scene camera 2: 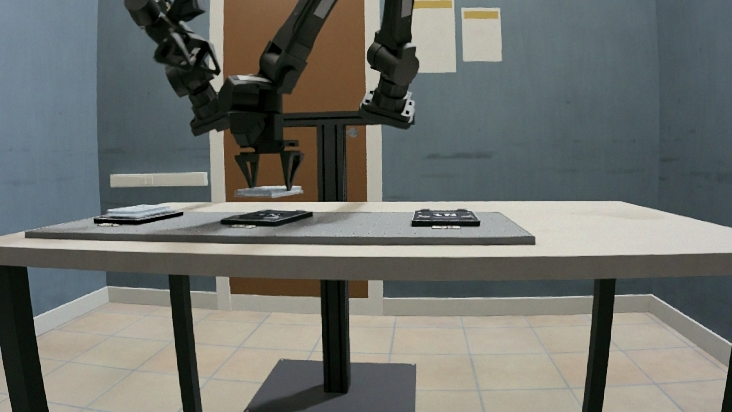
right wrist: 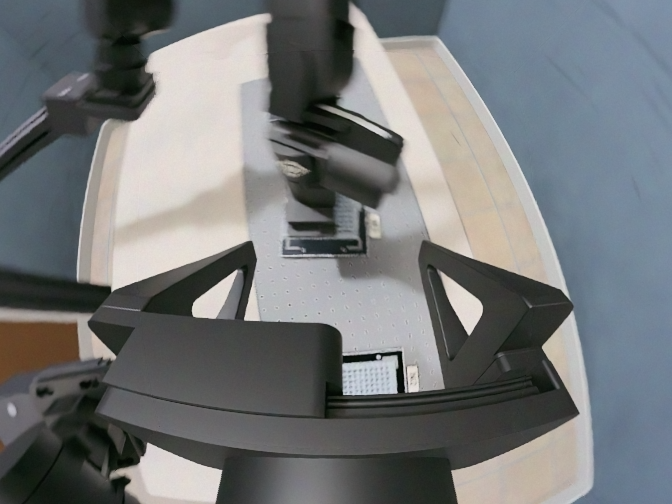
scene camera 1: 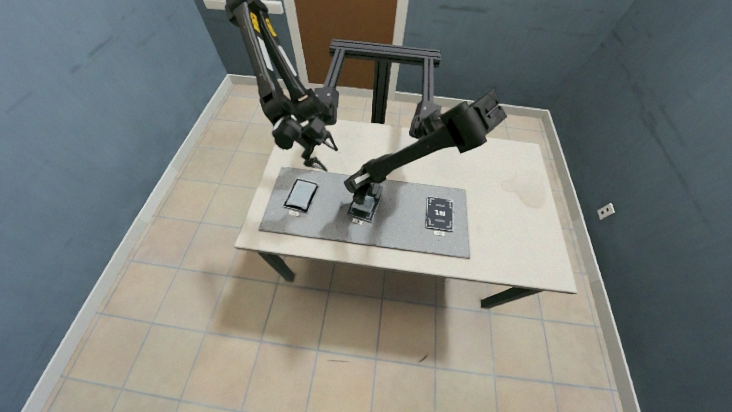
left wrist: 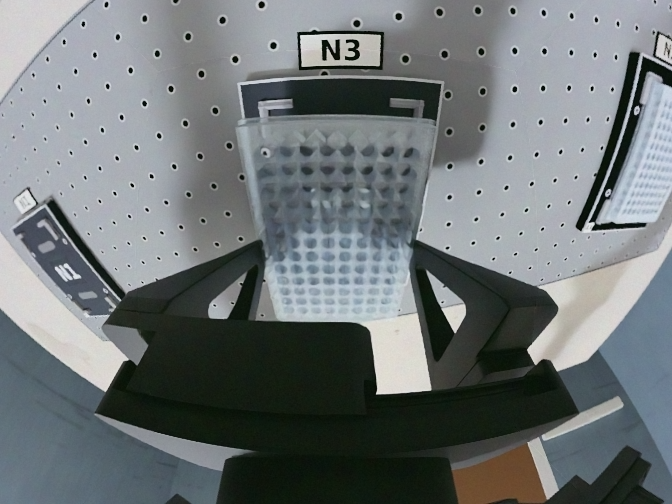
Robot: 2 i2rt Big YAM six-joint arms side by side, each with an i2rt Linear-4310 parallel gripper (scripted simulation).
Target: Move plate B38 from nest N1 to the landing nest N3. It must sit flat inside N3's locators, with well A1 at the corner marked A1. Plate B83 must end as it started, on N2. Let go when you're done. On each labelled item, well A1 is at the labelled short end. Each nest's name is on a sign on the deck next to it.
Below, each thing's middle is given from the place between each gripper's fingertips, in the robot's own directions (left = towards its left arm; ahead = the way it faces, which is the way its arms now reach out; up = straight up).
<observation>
My left hand is 60 mm above the nest N3 (left wrist: 340,95). Also, from my left hand: nest N2 (right wrist: 365,358): 300 mm to the right, 60 mm below, 20 mm ahead.
Now: right hand (scene camera 2: 207,70) 1 cm past the nest N3, 13 cm to the right of it and 31 cm above it. The rest, counted from my right hand: nest N2 (17 cm to the right, 31 cm below).
</observation>
